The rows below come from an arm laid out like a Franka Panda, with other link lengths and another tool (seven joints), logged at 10 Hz.
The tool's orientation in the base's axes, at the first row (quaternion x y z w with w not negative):
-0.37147 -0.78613 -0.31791 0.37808
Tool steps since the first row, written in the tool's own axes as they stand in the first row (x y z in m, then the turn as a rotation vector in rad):
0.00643 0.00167 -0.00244 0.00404 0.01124 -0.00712
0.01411 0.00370 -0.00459 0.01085 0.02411 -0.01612
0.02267 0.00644 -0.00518 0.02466 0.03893 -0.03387
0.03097 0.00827 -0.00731 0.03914 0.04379 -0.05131
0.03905 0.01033 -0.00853 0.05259 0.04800 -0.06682
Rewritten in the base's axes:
-0.00057 0.00118 0.00696 0.01005 0.00170 0.00946
-0.00149 0.00320 0.01488 0.02090 0.00373 0.02254
-0.00277 0.00711 0.02289 0.03342 0.00235 0.04635
-0.00413 0.00925 0.03128 0.03734 -0.00375 0.06837
-0.00554 0.01215 0.03906 0.04047 -0.00904 0.08840

